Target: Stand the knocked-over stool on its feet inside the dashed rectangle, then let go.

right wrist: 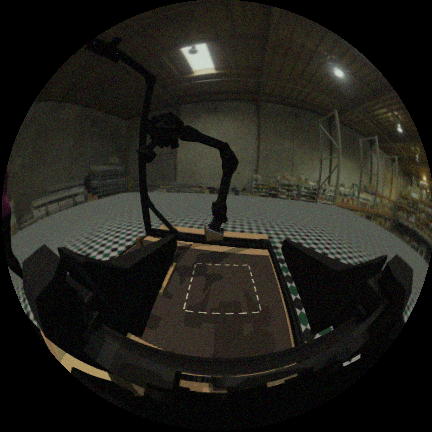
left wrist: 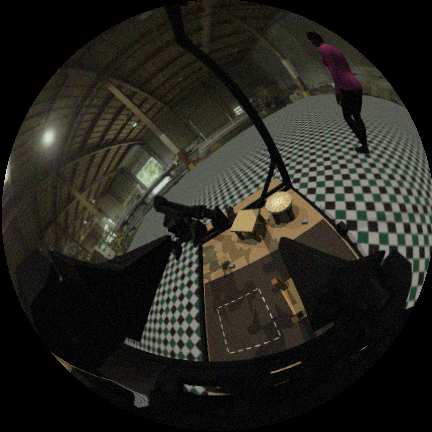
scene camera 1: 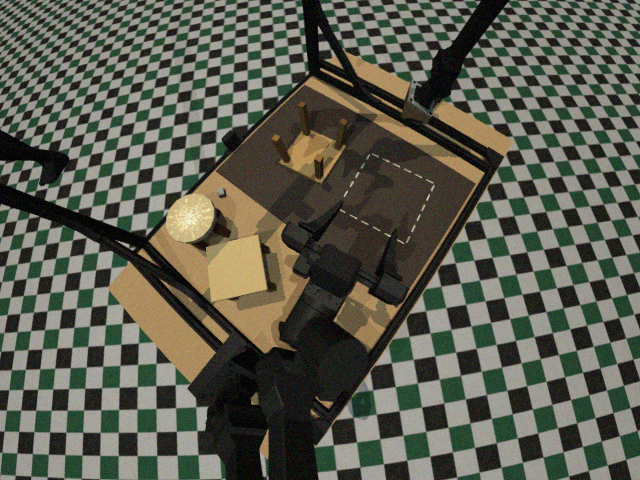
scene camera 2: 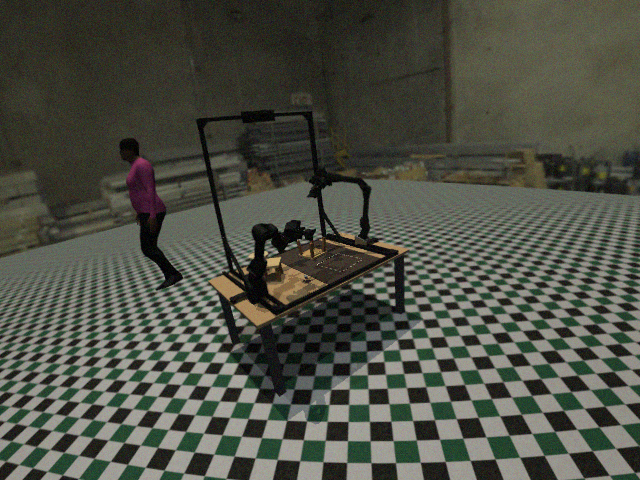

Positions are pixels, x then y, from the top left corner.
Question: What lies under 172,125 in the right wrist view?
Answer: The left gripper.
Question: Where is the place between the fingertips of the right gripper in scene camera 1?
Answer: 368,215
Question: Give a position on a round wooden stool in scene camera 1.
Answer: At 191,218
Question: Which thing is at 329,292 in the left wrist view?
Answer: The left gripper.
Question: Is the left gripper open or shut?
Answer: Open.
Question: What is the left gripper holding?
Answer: Nothing.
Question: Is the right gripper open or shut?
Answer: Open.
